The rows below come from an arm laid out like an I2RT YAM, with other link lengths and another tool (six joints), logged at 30 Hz.
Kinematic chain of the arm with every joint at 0, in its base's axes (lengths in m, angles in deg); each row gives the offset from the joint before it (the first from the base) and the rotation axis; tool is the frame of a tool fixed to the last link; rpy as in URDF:
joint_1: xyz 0 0 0.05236 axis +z
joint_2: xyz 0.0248 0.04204 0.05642 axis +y
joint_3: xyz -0.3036 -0.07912 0 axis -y
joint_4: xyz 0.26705 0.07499 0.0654 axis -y
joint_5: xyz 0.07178 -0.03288 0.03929 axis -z
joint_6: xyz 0.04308 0 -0.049 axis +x
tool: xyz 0.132 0.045 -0.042 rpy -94.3 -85.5 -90
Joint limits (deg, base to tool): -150..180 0..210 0..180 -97..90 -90..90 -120..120
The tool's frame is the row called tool.
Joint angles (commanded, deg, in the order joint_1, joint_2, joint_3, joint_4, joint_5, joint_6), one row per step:
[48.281 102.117 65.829 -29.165 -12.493 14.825]
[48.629 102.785 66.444 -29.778 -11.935 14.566]
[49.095 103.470 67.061 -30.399 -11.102 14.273]
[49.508 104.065 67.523 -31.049 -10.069 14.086]
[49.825 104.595 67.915 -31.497 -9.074 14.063]
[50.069 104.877 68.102 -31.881 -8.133 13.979]
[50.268 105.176 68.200 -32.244 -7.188 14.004]
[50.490 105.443 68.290 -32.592 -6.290 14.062]
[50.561 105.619 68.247 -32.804 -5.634 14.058]
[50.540 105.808 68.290 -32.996 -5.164 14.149]
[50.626 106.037 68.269 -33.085 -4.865 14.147]
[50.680 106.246 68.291 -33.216 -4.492 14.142]
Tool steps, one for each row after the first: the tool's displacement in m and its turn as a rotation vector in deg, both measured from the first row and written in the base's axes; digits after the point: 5 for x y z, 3 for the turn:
[-0.00038 0.00073 -0.00261 -0.864 -0.053 0.350]
[-0.00088 0.00138 -0.00573 -1.917 -0.300 0.745]
[-0.00116 0.00090 -0.00932 -3.153 -0.583 0.926]
[-0.00062 0.00059 -0.01249 -4.202 -0.905 0.885]
[-0.00025 -0.00056 -0.01495 -5.145 -1.290 0.854]
[0.00014 -0.00217 -0.01790 -6.144 -1.582 0.687]
[0.00029 -0.00359 -0.02055 -7.081 -1.862 0.538]
[0.00067 -0.00538 -0.02288 -7.809 -2.052 0.388]
[0.00155 -0.00666 -0.02456 -8.344 -2.131 0.126]
[0.00130 -0.00741 -0.02658 -8.785 -2.133 0.123]
[0.00150 -0.00832 -0.02836 -9.257 -2.200 0.064]

